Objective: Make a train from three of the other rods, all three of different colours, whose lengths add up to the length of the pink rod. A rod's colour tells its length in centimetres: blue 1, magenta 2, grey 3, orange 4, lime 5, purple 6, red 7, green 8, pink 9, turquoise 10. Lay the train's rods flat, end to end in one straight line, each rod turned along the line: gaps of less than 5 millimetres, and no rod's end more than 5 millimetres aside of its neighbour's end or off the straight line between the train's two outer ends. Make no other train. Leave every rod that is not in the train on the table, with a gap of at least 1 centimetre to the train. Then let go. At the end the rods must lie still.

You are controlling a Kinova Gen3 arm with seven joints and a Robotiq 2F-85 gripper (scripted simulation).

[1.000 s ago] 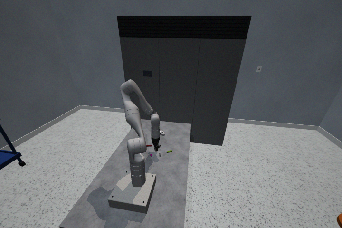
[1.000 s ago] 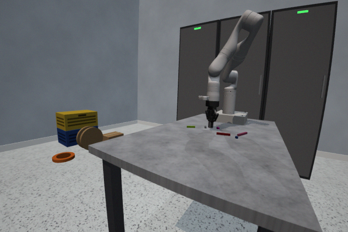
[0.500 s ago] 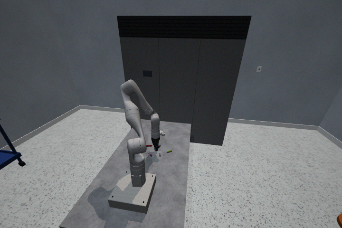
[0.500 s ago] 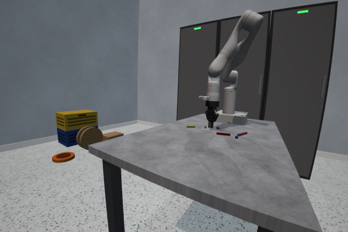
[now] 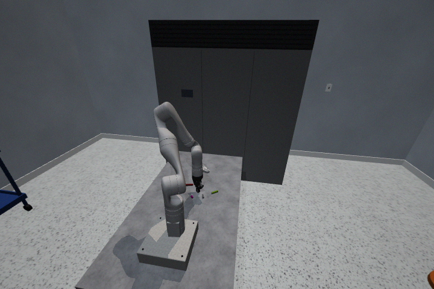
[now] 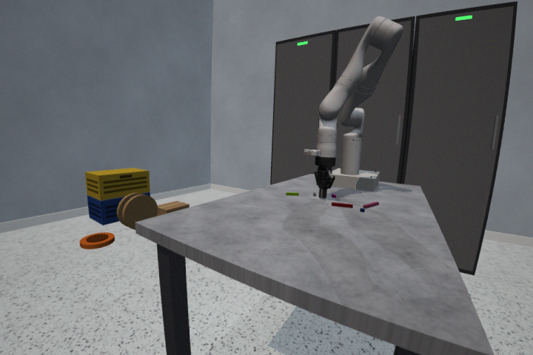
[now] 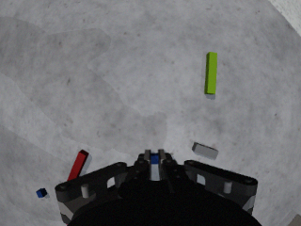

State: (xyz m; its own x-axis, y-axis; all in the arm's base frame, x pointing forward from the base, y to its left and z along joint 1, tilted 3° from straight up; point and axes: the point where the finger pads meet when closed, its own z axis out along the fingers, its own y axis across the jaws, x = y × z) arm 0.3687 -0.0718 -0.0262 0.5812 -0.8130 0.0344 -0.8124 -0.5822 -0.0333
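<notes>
Now: the grey rod 5 cm behind my hand, 4 cm to the right of it and 2 cm below it. From my hand the other things lie so: magenta rod 6 cm behind, 4 cm to the left, 2 cm below; red rod 8 cm to the left, 7 cm ahead, 2 cm below; lime rod 12 cm to the right, 2 cm below.
</notes>
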